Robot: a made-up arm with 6 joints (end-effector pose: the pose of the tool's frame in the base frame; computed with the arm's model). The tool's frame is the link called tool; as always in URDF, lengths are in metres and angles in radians.
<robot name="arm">
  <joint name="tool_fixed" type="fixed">
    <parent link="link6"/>
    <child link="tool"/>
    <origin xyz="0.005 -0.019 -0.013" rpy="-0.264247 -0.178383 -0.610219"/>
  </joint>
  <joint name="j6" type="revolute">
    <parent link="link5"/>
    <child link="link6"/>
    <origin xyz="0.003 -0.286 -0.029"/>
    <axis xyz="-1 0 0"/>
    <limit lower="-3.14" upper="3.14" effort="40" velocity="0.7"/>
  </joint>
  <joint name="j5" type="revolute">
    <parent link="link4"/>
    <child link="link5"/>
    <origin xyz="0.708 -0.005 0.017"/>
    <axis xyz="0 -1 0"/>
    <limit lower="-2.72" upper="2.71" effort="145" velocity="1.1"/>
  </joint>
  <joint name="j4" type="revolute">
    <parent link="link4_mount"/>
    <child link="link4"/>
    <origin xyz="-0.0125 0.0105 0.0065"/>
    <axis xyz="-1 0 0"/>
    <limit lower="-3.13" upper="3.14" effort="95" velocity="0.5"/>
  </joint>
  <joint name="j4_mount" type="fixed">
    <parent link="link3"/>
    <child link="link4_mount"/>
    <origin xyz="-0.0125 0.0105 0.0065"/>
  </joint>
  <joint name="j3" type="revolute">
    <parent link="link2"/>
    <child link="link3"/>
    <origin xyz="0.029 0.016 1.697"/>
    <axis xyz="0 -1 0"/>
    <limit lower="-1.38" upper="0.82" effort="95" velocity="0.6"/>
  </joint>
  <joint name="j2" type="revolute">
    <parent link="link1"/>
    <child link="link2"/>
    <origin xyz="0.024 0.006 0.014"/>
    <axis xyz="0 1 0"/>
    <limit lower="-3.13" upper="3.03" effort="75" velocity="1.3"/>
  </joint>
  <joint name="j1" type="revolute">
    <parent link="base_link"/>
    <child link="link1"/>
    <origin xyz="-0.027 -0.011 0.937"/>
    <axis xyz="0 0 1"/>
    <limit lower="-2.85" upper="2.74" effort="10" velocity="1.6"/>
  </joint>
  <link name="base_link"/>
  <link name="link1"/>
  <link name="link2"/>
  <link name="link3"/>
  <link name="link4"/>
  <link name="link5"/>
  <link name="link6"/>
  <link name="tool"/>
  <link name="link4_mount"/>
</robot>
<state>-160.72 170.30 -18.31 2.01 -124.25 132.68</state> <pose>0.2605 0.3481 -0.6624 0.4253 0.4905 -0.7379 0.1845</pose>
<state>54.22 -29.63 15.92 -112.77 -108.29 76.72</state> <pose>-0.2215 -0.0249 2.7236 0.3359 0.1264 -0.4414 0.8224</pose>
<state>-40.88 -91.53 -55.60 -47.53 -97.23 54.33</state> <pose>-0.9100 0.5196 1.1528 0.9268 -0.3324 0.1745 -0.0066</pose>
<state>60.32 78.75 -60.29 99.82 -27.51 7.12</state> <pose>0.6008 1.2413 0.5688 0.1800 0.6551 0.0054 -0.7338</pose>
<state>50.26 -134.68 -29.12 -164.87 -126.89 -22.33</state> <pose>-1.0920 -0.7824 0.4226 0.0357 -0.3576 -0.2580 0.8968</pose>
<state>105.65 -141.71 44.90 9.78 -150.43 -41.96</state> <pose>0.6574 -1.5669 -0.5573 0.7214 0.3758 0.1628 0.5585</pose>
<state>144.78 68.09 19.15 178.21 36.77 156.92</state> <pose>-1.9050 0.9207 1.0382 0.4501 -0.6832 0.0408 0.5736</pose>
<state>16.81 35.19 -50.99 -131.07 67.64 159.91</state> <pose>0.7381 0.4395 1.6132 0.2142 -0.7596 0.6139 0.0142</pose>
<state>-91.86 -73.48 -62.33 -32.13 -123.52 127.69</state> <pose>-0.2070 0.9041 1.4645 0.8649 -0.4320 0.2180 0.1330</pose>
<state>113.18 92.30 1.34 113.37 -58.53 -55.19</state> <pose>-0.9435 1.7664 0.2064 0.2735 -0.7465 -0.5375 0.2810</pose>
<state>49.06 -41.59 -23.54 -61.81 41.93 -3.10</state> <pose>-0.1630 -0.3121 2.2107 0.8174 0.5712 -0.0278 -0.0690</pose>
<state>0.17 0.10 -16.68 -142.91 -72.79 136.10</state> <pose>0.6306 0.2579 2.2933 0.9237 0.0852 -0.3721 0.0330</pose>
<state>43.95 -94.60 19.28 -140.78 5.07 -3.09</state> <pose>-1.5315 -1.0467 1.5451 0.1936 0.6448 0.0381 0.7385</pose>
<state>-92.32 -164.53 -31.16 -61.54 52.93 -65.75</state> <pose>-0.0823 0.7725 0.0200 0.4996 -0.0108 -0.7339 0.4601</pose>
